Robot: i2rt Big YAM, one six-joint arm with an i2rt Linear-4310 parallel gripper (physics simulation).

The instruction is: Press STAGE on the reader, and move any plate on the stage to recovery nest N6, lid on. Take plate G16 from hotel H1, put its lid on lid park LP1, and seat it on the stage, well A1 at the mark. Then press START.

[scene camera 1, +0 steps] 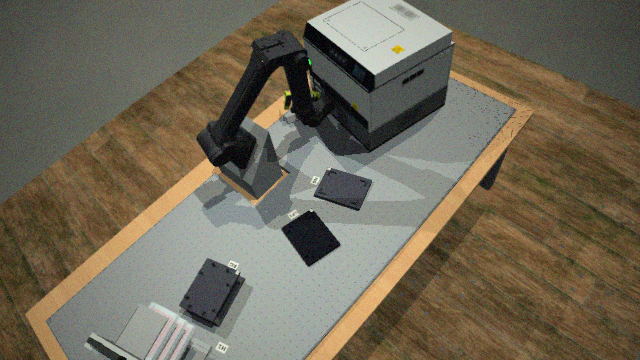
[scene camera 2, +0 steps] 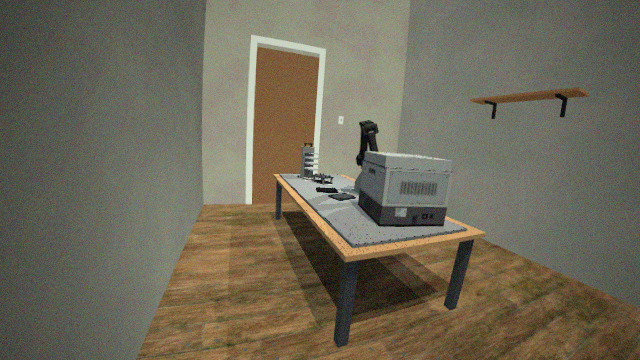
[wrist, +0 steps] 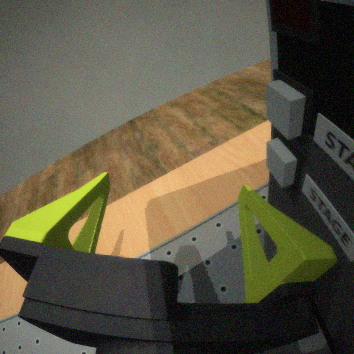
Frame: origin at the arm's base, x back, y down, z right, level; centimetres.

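Where they show: gripper, between the fingertips: (wrist: 175, 184); arm's base, origin of its link: (scene camera 1: 242, 147).
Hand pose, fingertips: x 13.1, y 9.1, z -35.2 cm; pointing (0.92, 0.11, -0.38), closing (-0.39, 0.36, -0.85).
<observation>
Each offset is from my fingertips to the top centre of the thing. "spot": to the spot under its first point.
The reader {dx -24.4, dy -28.9, dz -19.9 cm} (scene camera 1: 410, 95) (scene camera 2: 417, 187) (wrist: 310, 65) is a grey-white box with a dark front. In the wrist view its START button {dx -4.5, dy -6.6, dz -5.3 cm} (wrist: 286, 110) sits above its STAGE button {dx -4.5, dy -3.4, dz -5.3 cm} (wrist: 281, 164). My gripper (wrist: 175, 184) (scene camera 1: 301, 97) is open and empty, in front of the reader, its right finger below and left of the buttons. A green light {spot: dx -5.0, dy -13.6, dz -5.1 cm} (scene camera 1: 309, 62) shows at the reader. No stage or stage plate shows. Nest N6 {dx -42.3, dy +4.2, dz +19.2 cm} (scene camera 1: 343, 188) (scene camera 2: 342, 197) and black lid park LP1 {dx -46.7, dy +4.0, dz +39.4 cm} (scene camera 1: 311, 237) (scene camera 2: 326, 190) bear no visible plate or lid. Hotel H1 {spot: dx -51.1, dy -9.9, dz +92.3 cm} (scene camera 2: 304, 162) holds plates {dx -45.1, dy -15.7, dz +89.6 cm} (scene camera 1: 165, 332); G16 is unreadable.
A raised dark stand (scene camera 1: 212, 290) (scene camera 2: 323, 178) is between LP1 and the hotel. The arm's grey base (scene camera 1: 255, 170) stands at the table's long edge. The wooden table rim {spot: dx +6.7, dy +7.3, dz -5.9 cm} (wrist: 215, 165) passes behind the fingers. A wall shelf (scene camera 2: 530, 95) is well above the table.
</observation>
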